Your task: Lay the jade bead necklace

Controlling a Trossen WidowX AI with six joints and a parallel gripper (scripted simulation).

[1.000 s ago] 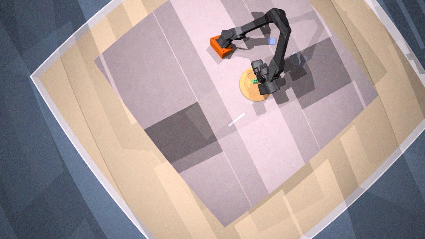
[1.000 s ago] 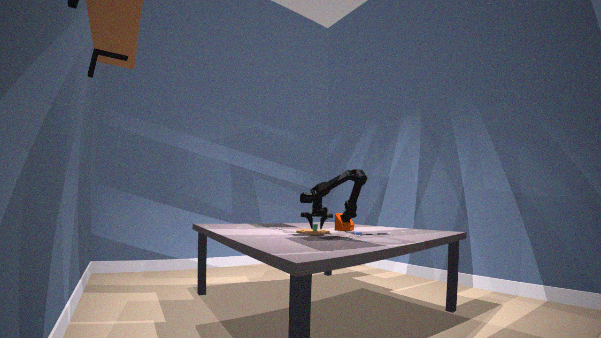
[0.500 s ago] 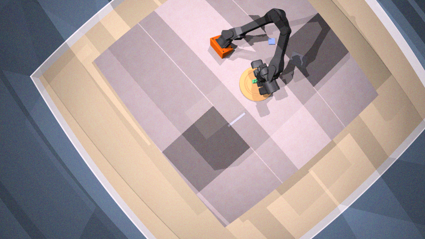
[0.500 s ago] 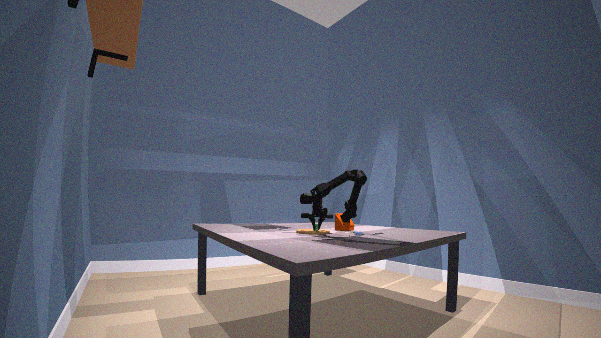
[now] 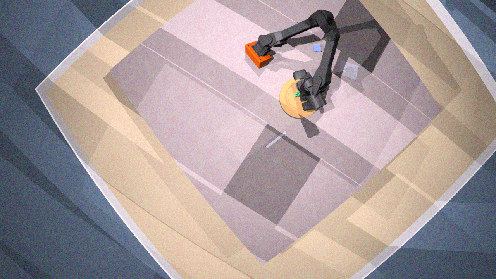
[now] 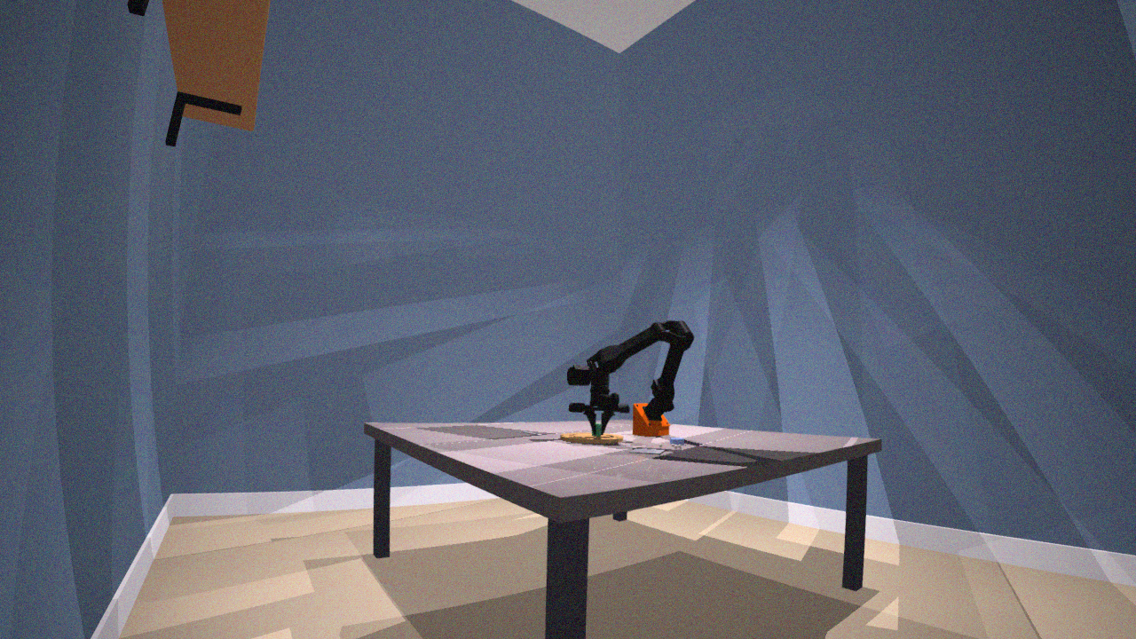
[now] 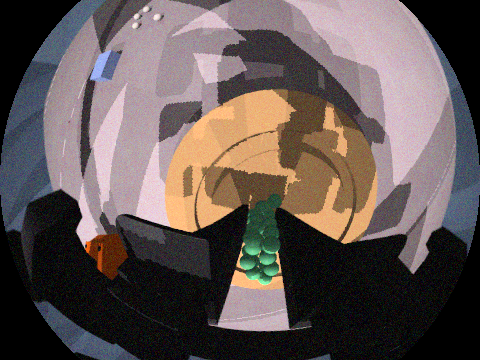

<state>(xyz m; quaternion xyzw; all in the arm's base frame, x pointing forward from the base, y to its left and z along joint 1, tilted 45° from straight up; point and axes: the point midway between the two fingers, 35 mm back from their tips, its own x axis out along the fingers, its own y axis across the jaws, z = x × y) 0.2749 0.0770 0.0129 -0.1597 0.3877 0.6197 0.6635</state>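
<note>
Right now the round tan bead board is 20 mm to the right of my gripper tip, 10 mm below it and 10 mm ahead of it. From my gripper tip the other things lie so: white strip (230 mm to the right, 120 mm ahead, 10 mm below); pale square sheet (280 mm to the left, 40 mm ahead, 10 mm below); blue cube (210 mm to the left, 140 mm behind, 10 mm below).
</note>
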